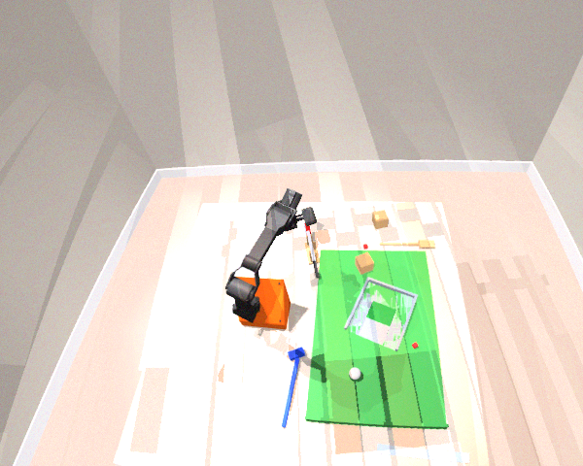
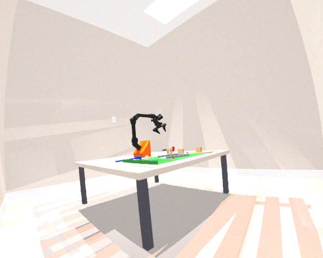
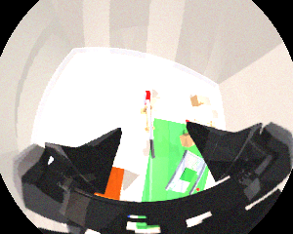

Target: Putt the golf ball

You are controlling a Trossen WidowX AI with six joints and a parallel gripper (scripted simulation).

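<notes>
The blue putter is 20 mm ahead of my gripper tip, 530 mm to the right of it and 260 mm below it. The rest, counted from my gripper tip: white golf ball (250 mm ahead, 480 mm to the right, 250 mm below); then red putter (30 mm ahead, 40 mm to the left, 220 mm below).
</notes>
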